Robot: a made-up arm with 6 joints.
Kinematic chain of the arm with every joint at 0, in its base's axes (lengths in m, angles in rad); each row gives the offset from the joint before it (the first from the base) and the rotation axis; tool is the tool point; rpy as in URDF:
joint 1: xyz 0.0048 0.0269 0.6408 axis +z
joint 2: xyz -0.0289 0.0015 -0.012 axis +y
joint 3: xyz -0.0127 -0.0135 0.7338 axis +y
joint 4: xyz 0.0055 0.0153 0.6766 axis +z
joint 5: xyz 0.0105 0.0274 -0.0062 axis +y
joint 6: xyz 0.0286 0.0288 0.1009 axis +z
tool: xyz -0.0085 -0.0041 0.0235 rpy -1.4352 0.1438 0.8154
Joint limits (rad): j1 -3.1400..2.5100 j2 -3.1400..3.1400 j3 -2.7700..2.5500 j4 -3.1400..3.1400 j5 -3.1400..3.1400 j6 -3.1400..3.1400
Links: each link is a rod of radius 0.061 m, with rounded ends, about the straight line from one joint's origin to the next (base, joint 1, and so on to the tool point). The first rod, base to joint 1, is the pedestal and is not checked.
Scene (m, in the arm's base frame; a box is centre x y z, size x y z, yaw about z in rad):
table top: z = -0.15
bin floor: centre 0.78 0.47 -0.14 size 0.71 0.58 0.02 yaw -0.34
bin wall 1: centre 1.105 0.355 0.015 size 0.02 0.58 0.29 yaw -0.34
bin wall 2: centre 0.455 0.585 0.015 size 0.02 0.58 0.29 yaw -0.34
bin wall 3: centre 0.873 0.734 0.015 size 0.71 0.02 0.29 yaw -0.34
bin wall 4: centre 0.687 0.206 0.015 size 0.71 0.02 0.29 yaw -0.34
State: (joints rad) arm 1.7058 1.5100 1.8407 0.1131 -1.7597 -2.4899
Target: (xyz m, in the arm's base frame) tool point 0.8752 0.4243 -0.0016
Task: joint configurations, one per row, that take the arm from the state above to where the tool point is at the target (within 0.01 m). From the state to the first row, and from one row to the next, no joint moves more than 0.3 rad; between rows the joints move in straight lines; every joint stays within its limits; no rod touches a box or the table.
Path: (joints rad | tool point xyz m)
1: 1.4404 1.3090 1.9266 -0.0899 -1.5600 -2.3816 | 0.0198 0.7429 0.1209
2: 1.1751 1.1079 2.0126 -0.2929 -1.3602 -2.2732 | 0.1910 0.7220 0.2429
3: 0.9097 0.9069 2.0985 -0.4960 -1.1605 -2.1649 | 0.3436 0.6327 0.3563
4: 0.6443 0.7059 2.1844 -0.6990 -0.9608 -2.0565 | 0.4531 0.4909 0.4565
5: 0.5826 0.9184 1.9879 -0.4470 -1.1407 -2.1679 | 0.5898 0.5337 0.3665
6: 0.5210 1.1309 1.7913 -0.1951 -1.3206 -2.2793 | 0.7151 0.5351 0.2570
7: 0.4593 1.3433 1.5948 0.0569 -1.5006 -2.3907 | 0.8145 0.4964 0.1324
8: 0.3977 1.5558 1.3982 0.3089 -1.6805 -2.5021 | 0.8752 0.4243 -0.0016

